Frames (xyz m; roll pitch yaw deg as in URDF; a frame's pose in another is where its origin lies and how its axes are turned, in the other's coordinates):
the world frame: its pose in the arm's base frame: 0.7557 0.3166 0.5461 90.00 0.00 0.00
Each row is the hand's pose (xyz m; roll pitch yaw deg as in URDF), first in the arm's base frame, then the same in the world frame.
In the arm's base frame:
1: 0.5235 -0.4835 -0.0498 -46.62 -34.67 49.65
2: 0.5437 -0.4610 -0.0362 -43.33 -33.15 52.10
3: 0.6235 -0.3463 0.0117 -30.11 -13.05 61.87
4: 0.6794 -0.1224 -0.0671 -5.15 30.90 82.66
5: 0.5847 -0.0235 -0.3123 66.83 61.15 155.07
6: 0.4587 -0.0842 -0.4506 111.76 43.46 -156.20
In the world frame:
1: -0.2322 -0.5959 0.8001 -102.81 38.81 46.89
2: -0.2120 -0.5823 0.7776 -98.24 41.35 46.76
3: -0.1322 -0.5344 0.6629 -97.21 59.22 26.18
4: -0.0763 -0.6132 0.4390 -171.07 58.32 -77.95
5: -0.1710 -0.8584 0.3401 178.98 11.74 -116.54
6: -0.2970 -0.9967 0.4008 -175.12 -17.03 -133.99

